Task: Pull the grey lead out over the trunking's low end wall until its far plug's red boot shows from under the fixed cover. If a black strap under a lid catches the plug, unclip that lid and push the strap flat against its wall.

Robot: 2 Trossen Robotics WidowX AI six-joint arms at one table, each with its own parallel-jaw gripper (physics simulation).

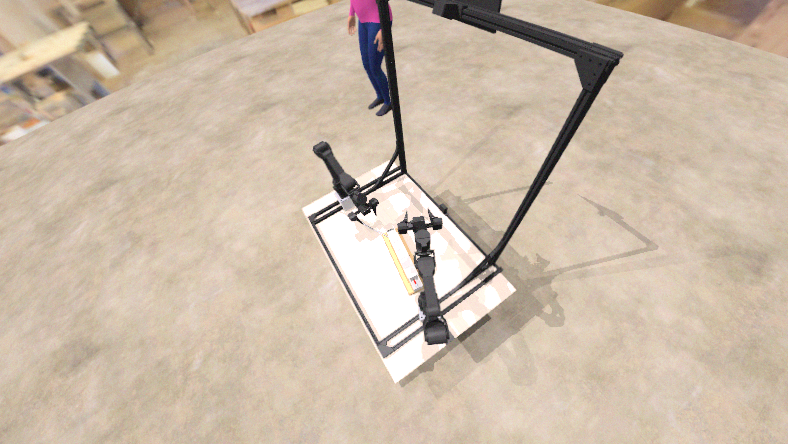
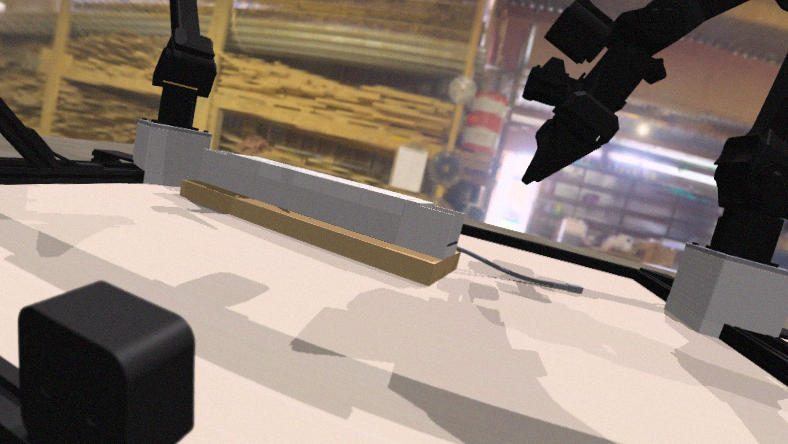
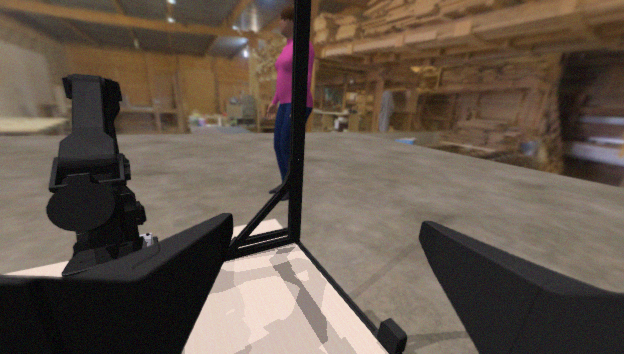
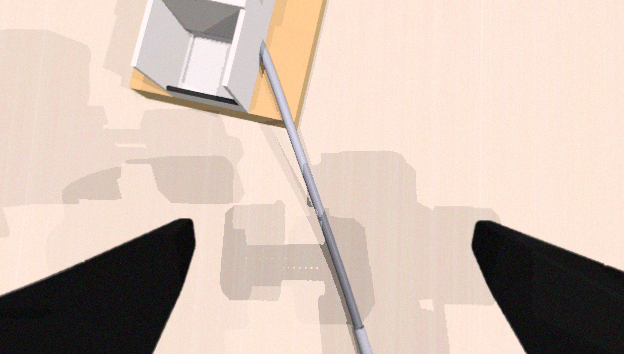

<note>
The left gripper (image 3: 328, 225) is open, holding nothing. Further things: the right gripper (image 2: 528, 181), a grey trunking (image 2: 421, 245) and a grey lead (image 4: 273, 78).
The right gripper also shows in image 4 (image 4: 334, 232). The grey trunking shows as well in image 4 (image 4: 211, 63).
</note>
